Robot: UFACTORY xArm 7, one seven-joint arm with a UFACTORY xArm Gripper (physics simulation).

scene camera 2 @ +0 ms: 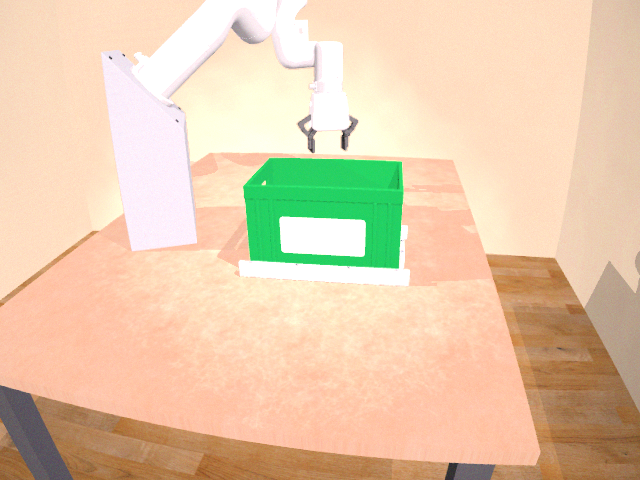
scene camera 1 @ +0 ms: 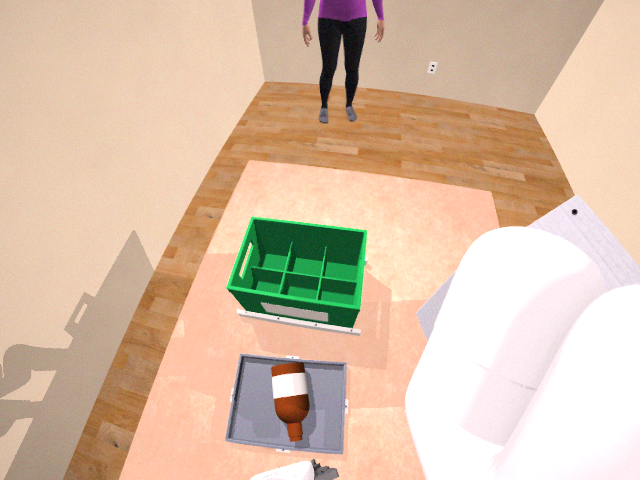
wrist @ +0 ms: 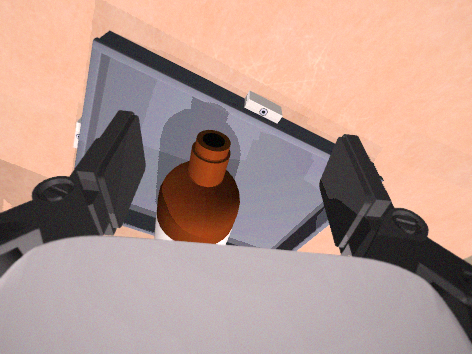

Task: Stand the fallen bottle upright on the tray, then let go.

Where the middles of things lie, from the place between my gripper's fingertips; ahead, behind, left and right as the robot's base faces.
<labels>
My hand is 110 mm to the left of the brown bottle (scene camera 1: 290, 392), 70 mm short of it and 70 mm above it.
</labels>
